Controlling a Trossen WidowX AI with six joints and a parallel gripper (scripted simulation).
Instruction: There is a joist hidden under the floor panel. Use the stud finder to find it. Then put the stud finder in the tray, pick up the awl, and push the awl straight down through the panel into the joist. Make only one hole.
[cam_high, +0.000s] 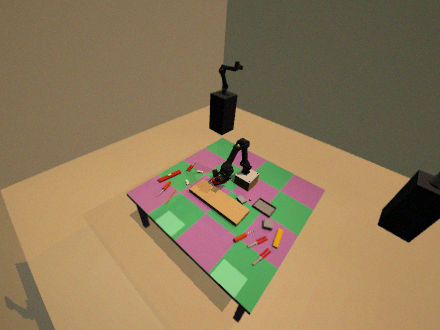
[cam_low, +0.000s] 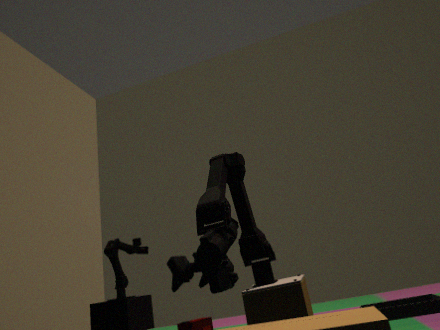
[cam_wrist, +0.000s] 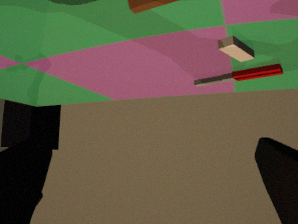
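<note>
My gripper tip is now 9 cm above the stud finder, 2 cm short of it and 1 cm to the right of it. Also, from my gripper tip: orange pencil: 44 cm ahead, 14 cm to the right, 13 cm below; then awl: 13 cm below, 6 cm to the right, 2 cm ahead; then grey tray: 49 cm to the left, 12 cm below, 5 cm behind.
</note>
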